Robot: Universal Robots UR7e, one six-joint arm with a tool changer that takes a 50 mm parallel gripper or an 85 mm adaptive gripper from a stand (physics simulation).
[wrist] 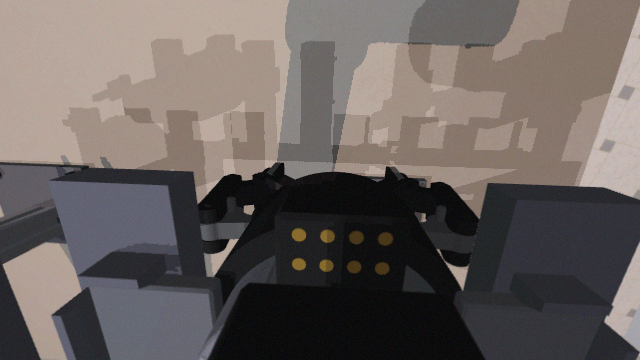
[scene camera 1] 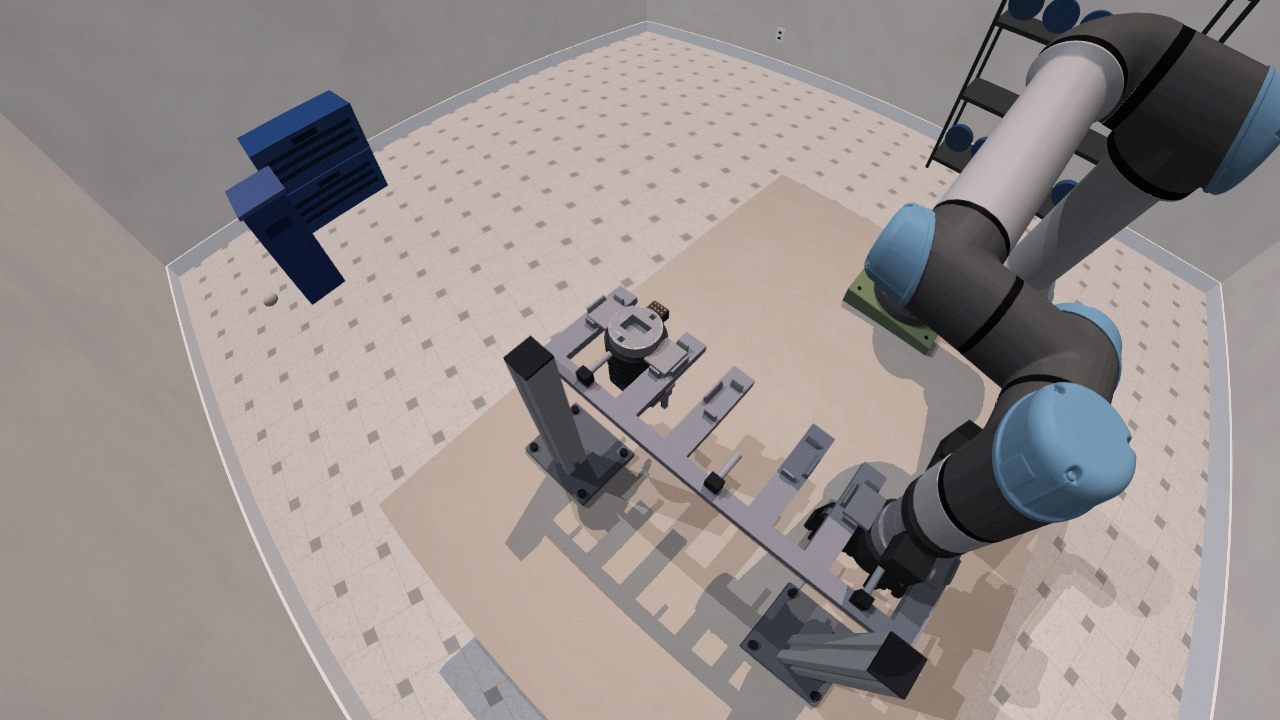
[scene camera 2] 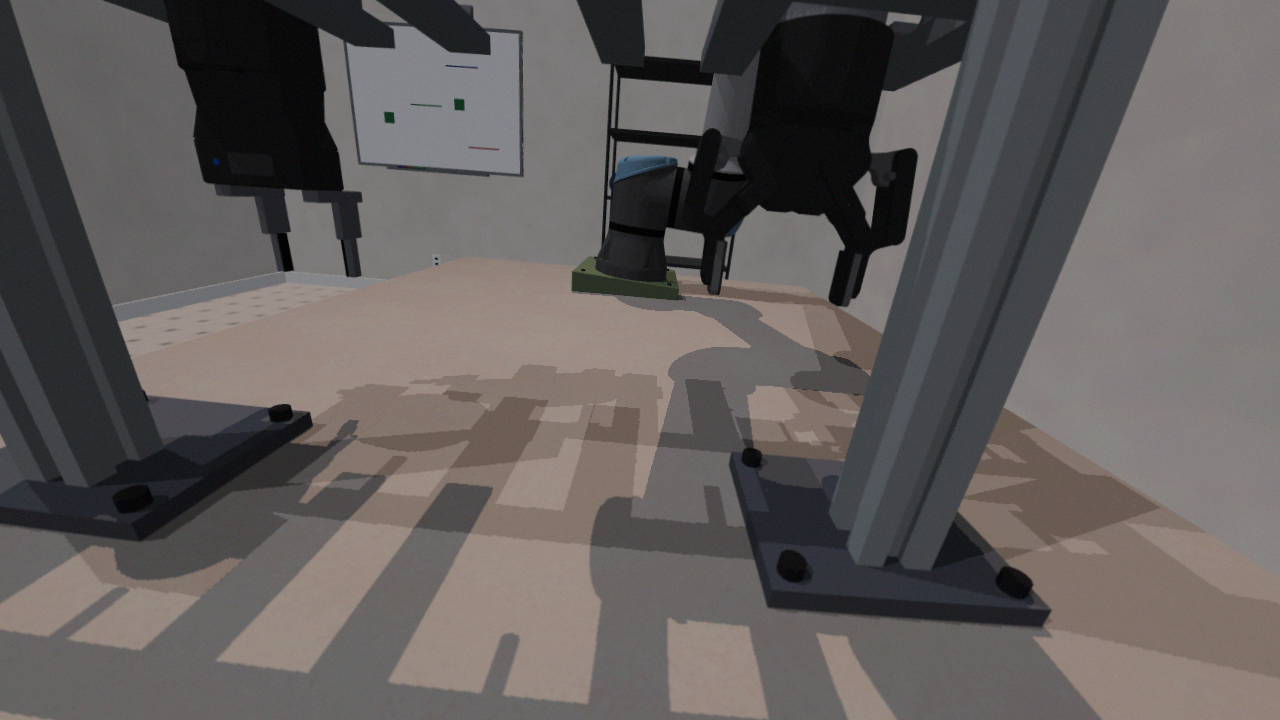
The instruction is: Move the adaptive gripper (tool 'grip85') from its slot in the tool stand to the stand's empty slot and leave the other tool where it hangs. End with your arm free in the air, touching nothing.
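Pixels of known places: arm's base, origin of its link: [scene camera 2: 630, 272].
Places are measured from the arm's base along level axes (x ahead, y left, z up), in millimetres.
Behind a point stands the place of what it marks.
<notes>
The adaptive gripper [scene camera 2: 776, 293] [wrist: 335, 173] hangs fingers down in the end slot of the tool stand [scene camera 1: 774, 532] {x 670, y 110, z 250 mm} [scene camera 2: 993, 268] {x 708, y 263, z 136 mm} [wrist: 120, 210] {x 548, y 147, z 250 mm}, at the right in both scene views. Its two fingers are apart with nothing between them. The arm's tool changer [scene camera 1: 921, 553] {x 617, y 212, z 324 mm} is down over its top and appears to meet it; the coupling face is hidden, so I cannot tell if it is locked. In the wrist view its side plates lie at the fork arms. The other tool [scene camera 1: 634, 333] {x 624, y -154, z 255 mm} [scene camera 2: 259, 107] {x 642, y -133, z 185 mm} hangs in the opposite end slot. The middle slot, beside a fork arm [scene camera 1: 716, 404] {x 615, y -27, z 250 mm}, is empty.
Stop pins with black blocks [scene camera 1: 713, 482] {x 684, y 36, z 265 mm} stand along the stand's rear bar. A post [scene camera 1: 547, 407] {x 749, y -168, z 204 mm} carries the far end. The arm's green base [scene camera 1: 886, 313] {x 78, y -5, z 0 mm} [scene camera 2: 626, 282] {x 83, y 7, z -6 mm} is beyond the stand. Blue cabinets [scene camera 1: 313, 161] and a shelf rack [scene camera 1: 993, 95] are farther off.
</notes>
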